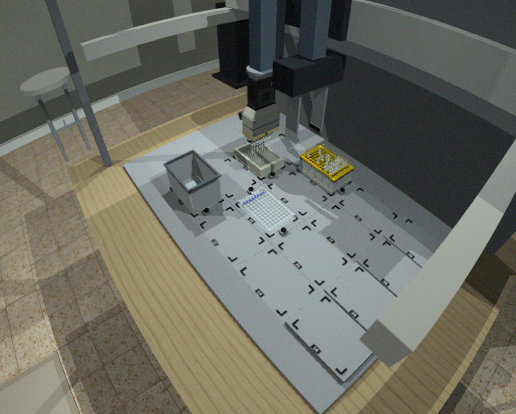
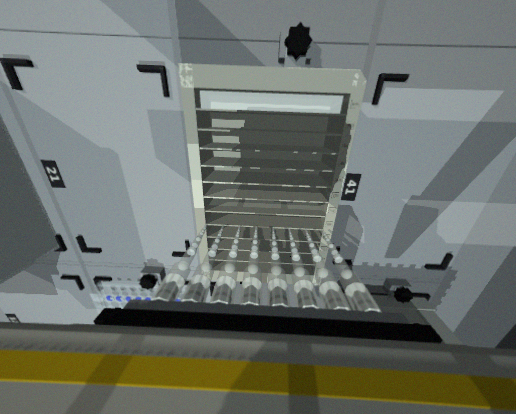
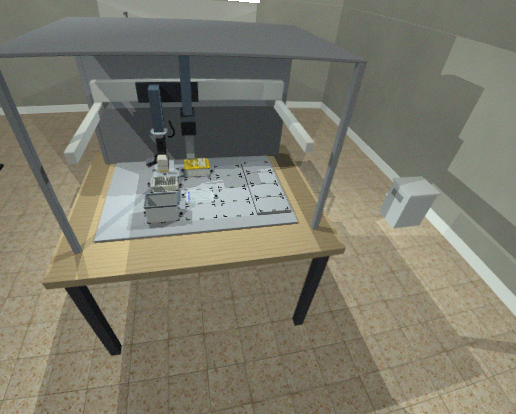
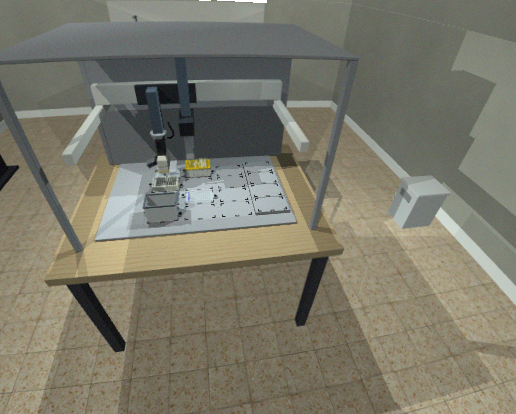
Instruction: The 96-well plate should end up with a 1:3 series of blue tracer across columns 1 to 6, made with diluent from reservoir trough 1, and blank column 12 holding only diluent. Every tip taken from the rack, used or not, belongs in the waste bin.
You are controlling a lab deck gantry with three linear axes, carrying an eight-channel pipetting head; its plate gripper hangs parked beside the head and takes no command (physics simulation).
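The eight-channel head (image 1: 260,122) (image 3: 162,163) (image 4: 162,164) hangs over the back of the pale reservoir (image 1: 256,165) (image 2: 272,77) (image 3: 165,189). It carries a row of clear tips (image 2: 251,290). Their lower ends point into the troughs; whether they touch liquid I cannot tell. The 96-well plate (image 1: 270,215) (image 2: 120,289) has one blue column at its edge beside the reservoir and bin; other wells look pale. The yellow tip rack (image 1: 345,174) (image 3: 197,164) holds tips, with some places bare. The grey waste bin (image 1: 201,195) (image 3: 162,214) is open-topped. My plate gripper (image 1: 303,133) hangs parked, its fingers apart and empty.
Black locating knobs (image 1: 283,230) (image 2: 298,41) and corner marks surround the deck places. A raised flat panel (image 1: 325,345) lies at the deck's far end from the bin. A pale gantry rail (image 1: 440,285) crosses above the near right side. A stool (image 1: 46,81) stands beyond the table.
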